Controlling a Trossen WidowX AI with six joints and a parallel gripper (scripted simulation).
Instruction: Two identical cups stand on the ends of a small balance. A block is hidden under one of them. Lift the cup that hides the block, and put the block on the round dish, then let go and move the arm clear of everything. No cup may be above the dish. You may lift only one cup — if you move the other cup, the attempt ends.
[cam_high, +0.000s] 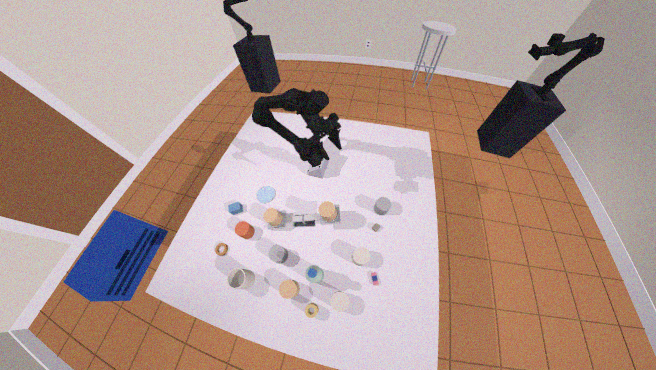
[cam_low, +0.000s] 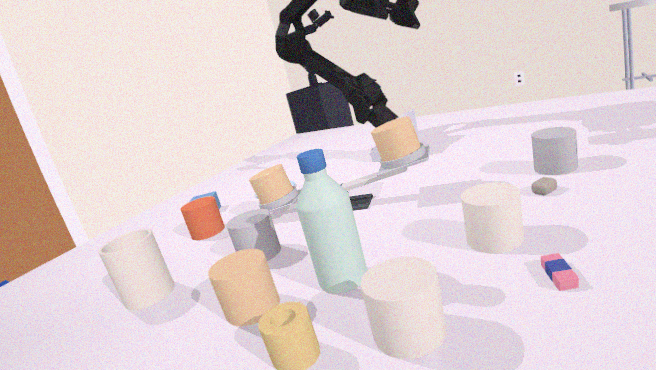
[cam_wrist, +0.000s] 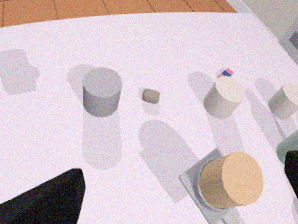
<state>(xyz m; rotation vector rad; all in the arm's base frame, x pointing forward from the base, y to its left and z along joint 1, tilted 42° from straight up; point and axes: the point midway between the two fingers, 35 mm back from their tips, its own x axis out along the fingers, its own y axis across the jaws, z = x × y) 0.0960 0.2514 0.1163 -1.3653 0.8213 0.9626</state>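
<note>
The tan cup lies 250 mm ahead of my gripper tip, 240 mm to the right of it and 240 mm below it. Also, from my gripper tip: grey block: 260 mm below, 240 mm ahead, 220 mm to the right; small stone: 290 mm below, 240 mm to the left, 130 mm ahead; blue-capped bottle: 410 mm ahead, 190 mm below, 40 mm to the left.
</note>
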